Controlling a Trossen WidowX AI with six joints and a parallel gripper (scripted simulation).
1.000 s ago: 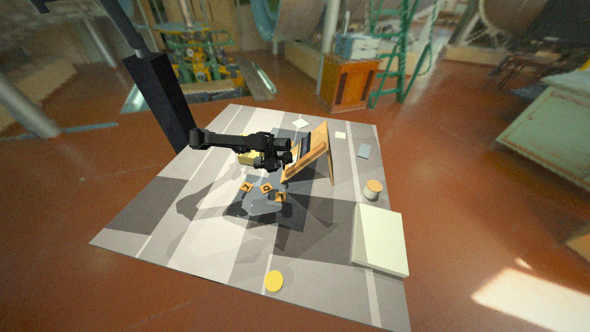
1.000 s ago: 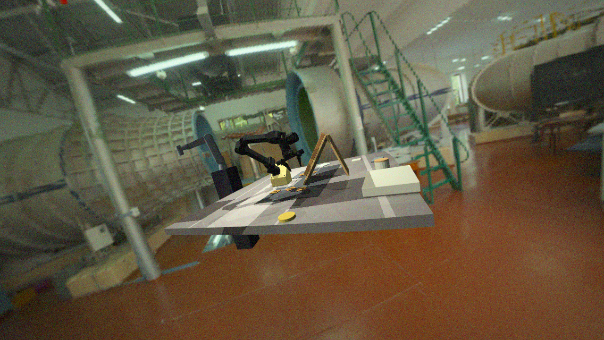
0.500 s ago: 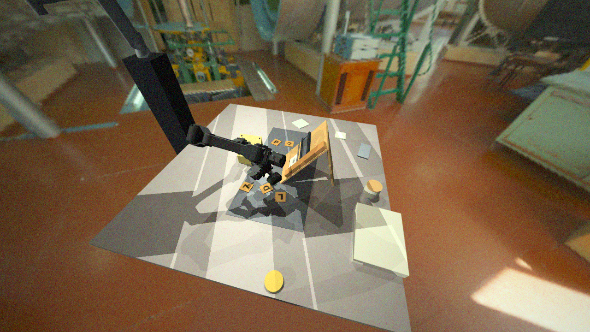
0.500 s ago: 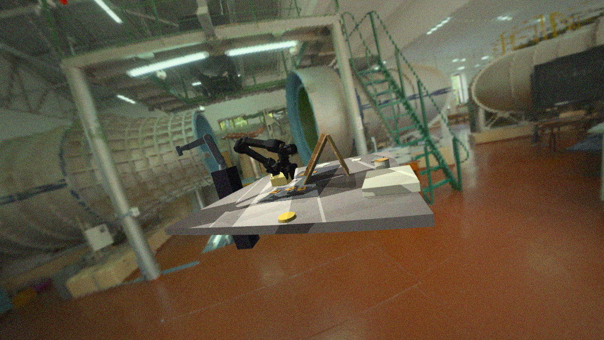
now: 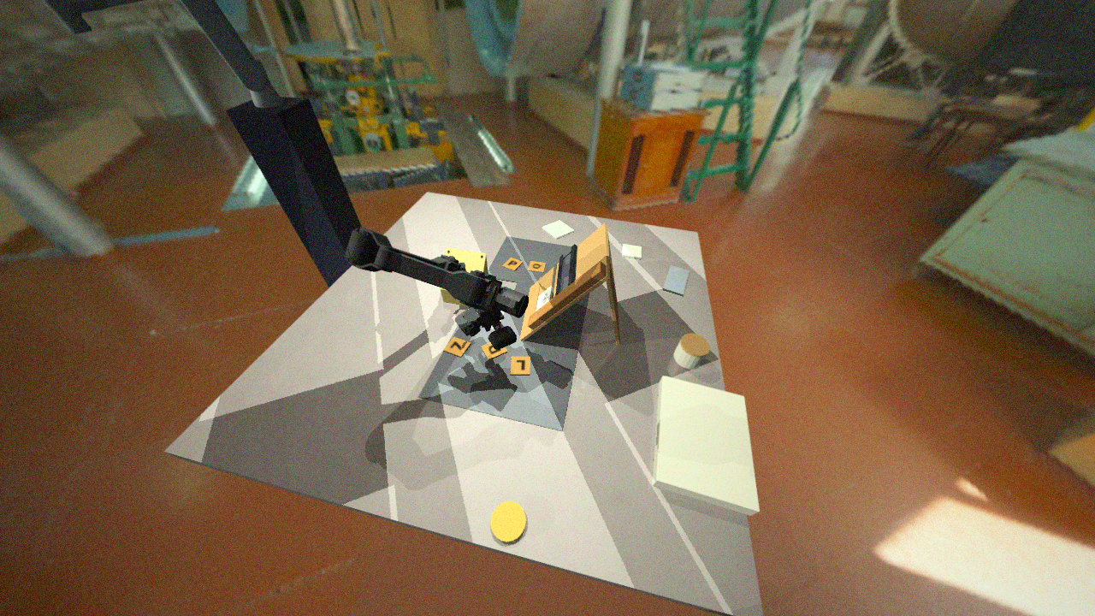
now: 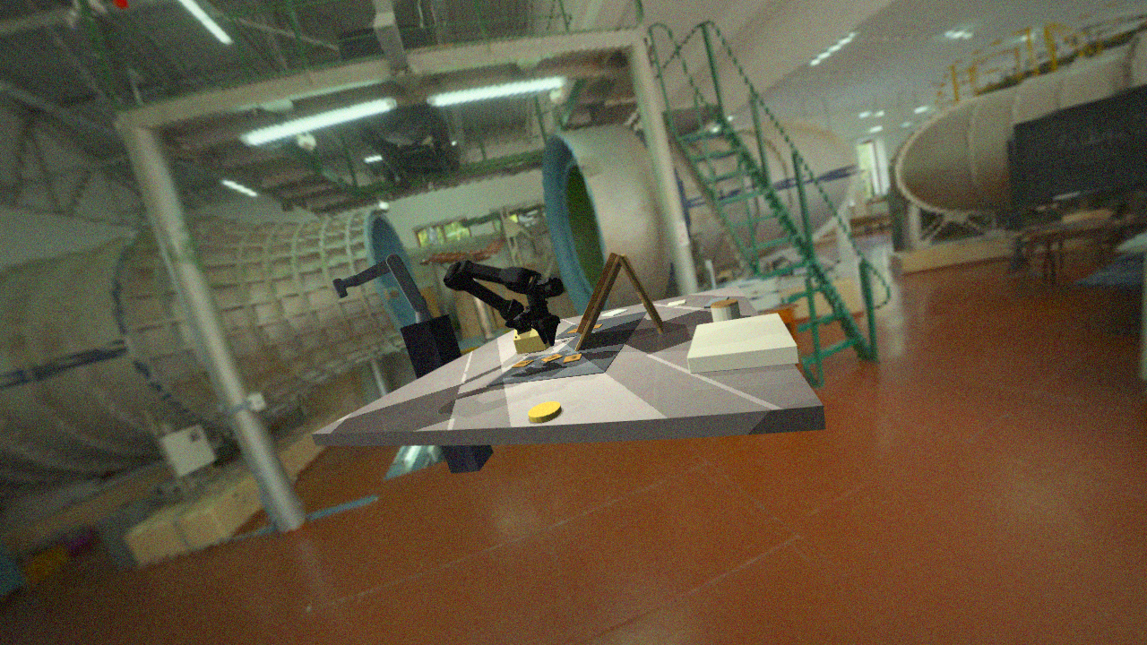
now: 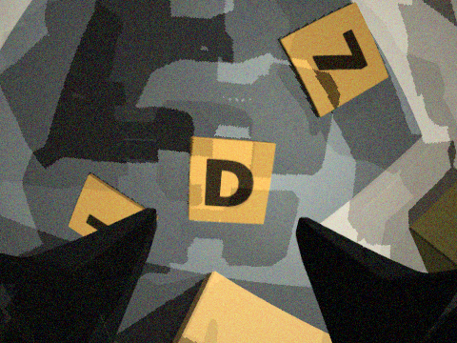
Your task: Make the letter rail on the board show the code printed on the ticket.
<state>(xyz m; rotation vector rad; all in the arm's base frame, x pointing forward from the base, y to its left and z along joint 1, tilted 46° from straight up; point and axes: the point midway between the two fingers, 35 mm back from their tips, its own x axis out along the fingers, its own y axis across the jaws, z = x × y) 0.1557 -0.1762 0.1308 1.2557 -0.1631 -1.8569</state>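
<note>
The white ticket lies 150 mm to the left of my gripper tip, 130 mm ahead of it and 30 mm above it. Also, from my gripper tip: mat (190 mm to the left, 50 mm below, 40 mm ahead); then cream block (550 mm ahead, 220 mm to the right, 30 mm below); then yellow disc (430 mm to the right, 110 mm ahead, 40 mm below).
</note>
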